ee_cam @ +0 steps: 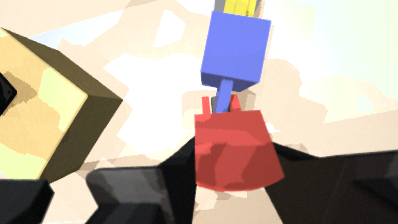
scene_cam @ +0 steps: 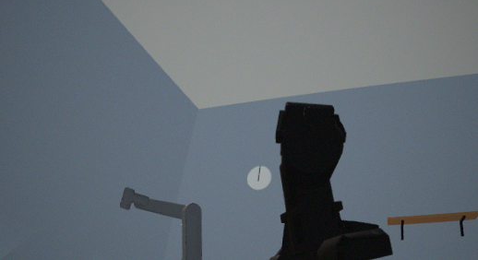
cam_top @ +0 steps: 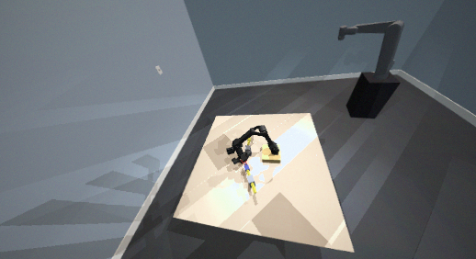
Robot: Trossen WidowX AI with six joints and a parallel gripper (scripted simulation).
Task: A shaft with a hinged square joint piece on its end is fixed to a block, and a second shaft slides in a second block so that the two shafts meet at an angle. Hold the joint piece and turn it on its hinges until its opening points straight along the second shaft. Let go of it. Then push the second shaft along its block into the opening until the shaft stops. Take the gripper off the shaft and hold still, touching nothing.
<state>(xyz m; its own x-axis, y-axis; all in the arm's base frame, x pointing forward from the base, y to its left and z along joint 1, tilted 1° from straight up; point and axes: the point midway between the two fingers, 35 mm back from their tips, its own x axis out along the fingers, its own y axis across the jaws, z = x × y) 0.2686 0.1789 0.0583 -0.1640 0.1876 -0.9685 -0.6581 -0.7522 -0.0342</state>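
Right now my gripper tip is 3 cm below the red joint piece.
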